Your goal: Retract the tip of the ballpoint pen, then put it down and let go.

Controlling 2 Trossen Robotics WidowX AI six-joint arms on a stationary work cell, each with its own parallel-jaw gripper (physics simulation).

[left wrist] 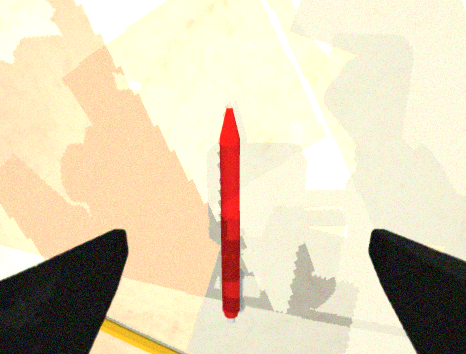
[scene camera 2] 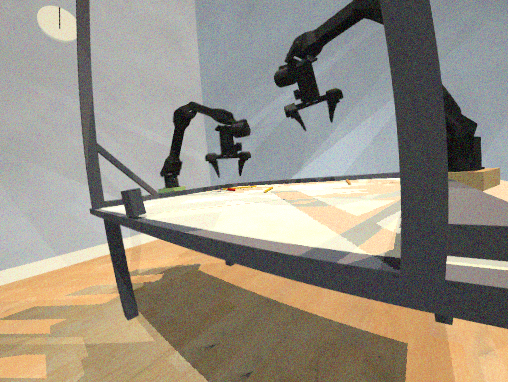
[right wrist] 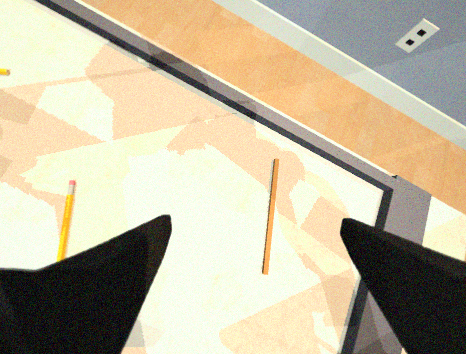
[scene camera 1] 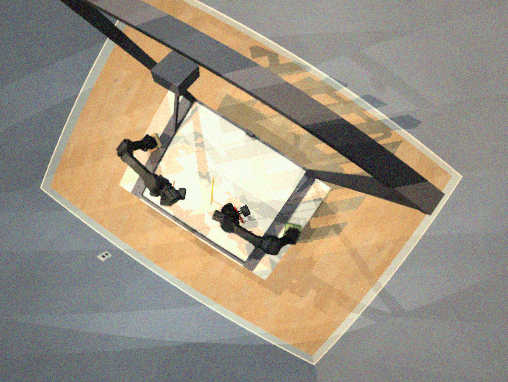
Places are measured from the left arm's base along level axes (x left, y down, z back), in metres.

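Pixels of known places: left gripper, fingertip midpoint: (left wrist: 249,241) (scene camera 2: 229,176) (scene camera 1: 236,213); right gripper, fingertip midpoint: (scene camera 2: 318,126) (right wrist: 255,224); left arm's base, link origin: (scene camera 2: 171,187) (scene camera 1: 292,232); right arm's base, link origin: (scene camera 2: 459,170) (scene camera 1: 152,143).
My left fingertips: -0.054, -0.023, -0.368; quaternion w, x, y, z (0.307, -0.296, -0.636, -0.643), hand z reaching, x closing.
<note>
For each thing: its middle in the pictures, then the offset to it from my left fingertips, as dx, dy, dz.
- red pen, body centre: (left wrist: 232,226) (scene camera 2: 231,189) +0.021, +0.057, +0.011
- orange stick, body centre: (right wrist: 271,213) (scene camera 2: 348,181) -0.021, +0.058, -0.460
The red pen (left wrist: 230,200) (scene camera 2: 231,189) lies flat on the table, its tapered end toward the top of the left wrist view. A small pale bit shows at that end, and a small pale stub shows at the other. In scene camera 1 the pen (scene camera 1: 241,218) is partly hidden by the left arm. My left gripper (left wrist: 249,241) (scene camera 2: 229,175) is open and hangs above the pen, which shows between its fingers, a little left of centre in the left wrist view. My right gripper (right wrist: 255,224) (scene camera 2: 318,125) is open and empty, high above the table, away from the pen.
A yellow pencil (scene camera 1: 212,190) (right wrist: 66,220) (scene camera 2: 268,189) lies between the two arms. Another yellow pencil (left wrist: 140,340) shows at the bottom left of the left wrist view. An orange stick (right wrist: 271,217) (scene camera 2: 348,182) lies below my right gripper. A dark frame post (scene camera 2: 420,150) stands at the table's edge.
</note>
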